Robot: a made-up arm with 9 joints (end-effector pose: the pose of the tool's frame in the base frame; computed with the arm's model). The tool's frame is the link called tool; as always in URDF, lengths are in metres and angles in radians.
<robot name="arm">
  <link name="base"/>
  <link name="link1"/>
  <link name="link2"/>
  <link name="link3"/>
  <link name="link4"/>
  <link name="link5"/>
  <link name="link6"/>
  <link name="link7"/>
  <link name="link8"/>
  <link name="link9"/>
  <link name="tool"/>
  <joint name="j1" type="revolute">
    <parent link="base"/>
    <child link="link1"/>
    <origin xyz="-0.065 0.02 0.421" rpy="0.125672 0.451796 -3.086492"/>
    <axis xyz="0 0 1"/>
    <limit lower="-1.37" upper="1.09"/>
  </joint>
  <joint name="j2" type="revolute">
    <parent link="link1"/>
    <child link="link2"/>
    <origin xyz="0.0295 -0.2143 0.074" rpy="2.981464 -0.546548 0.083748"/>
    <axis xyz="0 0 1"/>
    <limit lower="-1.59" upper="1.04"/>
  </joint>
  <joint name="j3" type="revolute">
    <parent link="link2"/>
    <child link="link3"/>
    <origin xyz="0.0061 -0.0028 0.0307" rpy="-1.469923 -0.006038 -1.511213"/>
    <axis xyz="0 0 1"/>
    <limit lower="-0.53" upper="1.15"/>
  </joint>
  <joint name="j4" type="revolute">
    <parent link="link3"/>
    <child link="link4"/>
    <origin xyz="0.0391 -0.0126 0.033" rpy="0 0 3.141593"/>
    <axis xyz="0 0 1"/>
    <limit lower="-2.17" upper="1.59"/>
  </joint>
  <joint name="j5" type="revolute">
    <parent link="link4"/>
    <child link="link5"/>
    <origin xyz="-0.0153 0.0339 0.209" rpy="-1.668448 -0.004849 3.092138"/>
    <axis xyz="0 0 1"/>
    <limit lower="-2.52" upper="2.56"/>
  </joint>
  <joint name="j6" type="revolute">
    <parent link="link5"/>
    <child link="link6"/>
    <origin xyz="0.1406 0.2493 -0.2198" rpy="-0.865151 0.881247 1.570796"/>
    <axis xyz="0 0 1"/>
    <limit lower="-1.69" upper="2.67"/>
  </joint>
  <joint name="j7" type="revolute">
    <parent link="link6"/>
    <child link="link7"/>
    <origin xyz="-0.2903 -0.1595 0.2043" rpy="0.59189 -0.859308 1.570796"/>
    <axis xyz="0 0 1"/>
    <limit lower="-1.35" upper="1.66"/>
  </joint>
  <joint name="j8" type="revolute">
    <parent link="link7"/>
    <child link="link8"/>
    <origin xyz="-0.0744 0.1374 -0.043" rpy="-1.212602 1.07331 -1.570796"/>
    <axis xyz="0 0 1"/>
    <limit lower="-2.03" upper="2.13"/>
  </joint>
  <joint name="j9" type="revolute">
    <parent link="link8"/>
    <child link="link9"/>
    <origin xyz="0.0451 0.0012 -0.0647" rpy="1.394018 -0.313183 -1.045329"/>
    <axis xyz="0 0 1"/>
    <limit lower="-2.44" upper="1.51"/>
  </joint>
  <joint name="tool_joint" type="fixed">
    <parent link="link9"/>
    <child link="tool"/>
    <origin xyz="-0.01 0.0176 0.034" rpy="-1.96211 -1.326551 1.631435"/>
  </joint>
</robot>
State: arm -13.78 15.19 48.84 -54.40 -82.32 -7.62 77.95 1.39 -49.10
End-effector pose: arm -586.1 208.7 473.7 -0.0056 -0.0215 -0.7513 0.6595
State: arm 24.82 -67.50 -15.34 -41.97 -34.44 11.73 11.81 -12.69 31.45
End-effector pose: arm 208.8 -9.2 95.1 0.4795 0.4557 0.3238 0.6764
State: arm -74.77 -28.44 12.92 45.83 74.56 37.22 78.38 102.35 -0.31
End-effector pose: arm 368.6 144.5 356.7 0.4345 0.8348 0.3381 0.0093
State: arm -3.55 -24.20 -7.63 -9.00 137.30 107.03 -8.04 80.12 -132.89
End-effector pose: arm -981.6 691.0 450.4 0.1312 0.2752 -0.1090 0.9461
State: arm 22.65 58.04 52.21 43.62 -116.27 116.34 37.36 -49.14 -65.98
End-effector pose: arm -1029.7 483.6 878.6 -0.5527 -0.3021 -0.6405 0.4393
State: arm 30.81 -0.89 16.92 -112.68 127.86 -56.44 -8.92 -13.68 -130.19
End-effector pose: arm -413.4 -41.6 262.3 -0.0525 -0.3253 -0.4869 0.8089
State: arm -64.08 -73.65 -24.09 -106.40 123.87 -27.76 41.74 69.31 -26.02
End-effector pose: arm 38.4 11.7 364.8 0.1970 -0.9059 0.3749 0.0030
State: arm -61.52 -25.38 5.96 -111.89 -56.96 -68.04 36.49 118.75 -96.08
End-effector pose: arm -216.5 238.4 601.0 0.6151 0.0531 0.4633 0.6358
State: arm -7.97 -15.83 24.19 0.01 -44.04 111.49 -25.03 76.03 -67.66
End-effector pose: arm 173.8 -570.4 340.9 -0.0447 0.5741 0.7361 0.3558
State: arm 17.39 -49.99 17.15 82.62 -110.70 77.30 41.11 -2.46 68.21
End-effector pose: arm -384.8 -564.1 929.5 0.6815 -0.2951 0.4053 0.5331
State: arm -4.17 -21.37 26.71 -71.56 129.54 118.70 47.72 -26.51 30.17
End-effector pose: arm -787.4 726.0 619.4 -0.0843 0.6358 0.7573 0.1229
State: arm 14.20 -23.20 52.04 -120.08 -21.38 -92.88 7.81 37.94 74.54
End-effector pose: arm -563.5 260.7 593.7 0.5642 -0.1770 -0.2962 0.7501
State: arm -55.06 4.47 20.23 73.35 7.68 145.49 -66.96 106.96 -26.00
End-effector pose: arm -25.8 -435.7 191.3 -0.1964 -0.8779 -0.3948 0.1868
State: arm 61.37 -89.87 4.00 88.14 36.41 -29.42 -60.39 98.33 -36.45
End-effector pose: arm -129.5 -246.2 370.6 -0.5629 -0.7225 0.1352 0.3780
